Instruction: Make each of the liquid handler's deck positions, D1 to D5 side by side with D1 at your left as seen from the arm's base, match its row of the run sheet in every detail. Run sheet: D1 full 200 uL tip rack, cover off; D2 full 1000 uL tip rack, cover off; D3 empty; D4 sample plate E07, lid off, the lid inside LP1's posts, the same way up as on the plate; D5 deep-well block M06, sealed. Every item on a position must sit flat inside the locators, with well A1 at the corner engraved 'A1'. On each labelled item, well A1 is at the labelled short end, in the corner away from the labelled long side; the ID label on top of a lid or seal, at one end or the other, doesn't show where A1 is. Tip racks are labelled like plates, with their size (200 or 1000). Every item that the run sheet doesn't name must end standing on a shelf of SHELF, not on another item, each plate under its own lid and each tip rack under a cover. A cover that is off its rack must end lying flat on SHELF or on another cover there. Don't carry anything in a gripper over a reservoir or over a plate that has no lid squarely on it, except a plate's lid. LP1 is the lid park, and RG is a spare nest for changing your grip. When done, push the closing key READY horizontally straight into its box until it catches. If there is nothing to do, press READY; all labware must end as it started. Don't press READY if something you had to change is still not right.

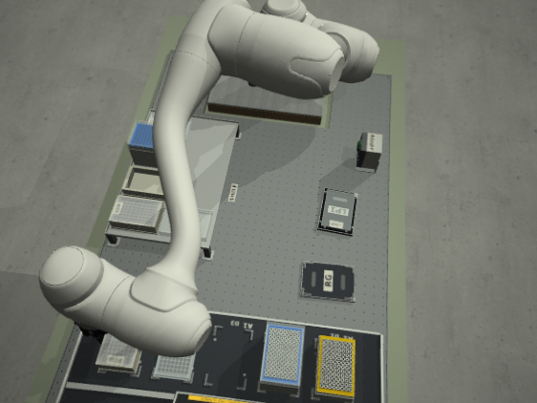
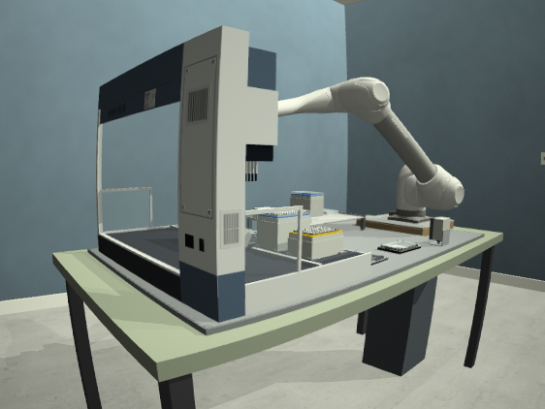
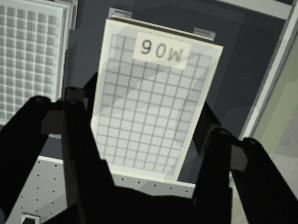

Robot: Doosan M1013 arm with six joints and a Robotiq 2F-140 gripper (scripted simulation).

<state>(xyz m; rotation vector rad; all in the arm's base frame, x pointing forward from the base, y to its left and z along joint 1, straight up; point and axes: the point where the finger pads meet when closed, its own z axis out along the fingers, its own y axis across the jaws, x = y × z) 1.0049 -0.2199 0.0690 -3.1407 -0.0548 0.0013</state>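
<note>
My hand is 1 cm above the deep-well block M06. Also, from my hand: blue-rimmed tip rack 2 cm behind, 37 cm to the left, 3 cm above; beige trough 45 cm behind, 7 cm to the right, 3 cm below; clear sample plate 12 cm to the left, 4 cm below.
</note>
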